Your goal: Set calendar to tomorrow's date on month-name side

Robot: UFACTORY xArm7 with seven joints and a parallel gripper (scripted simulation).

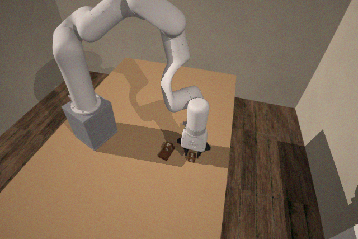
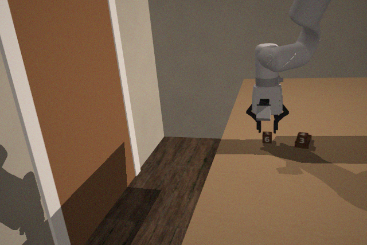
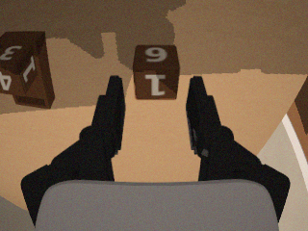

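Right now my hand is 40 mm above the digit cube. Round my hand: brown calendar tray (120 mm behind, 50 mm below, 10 mm to the right).
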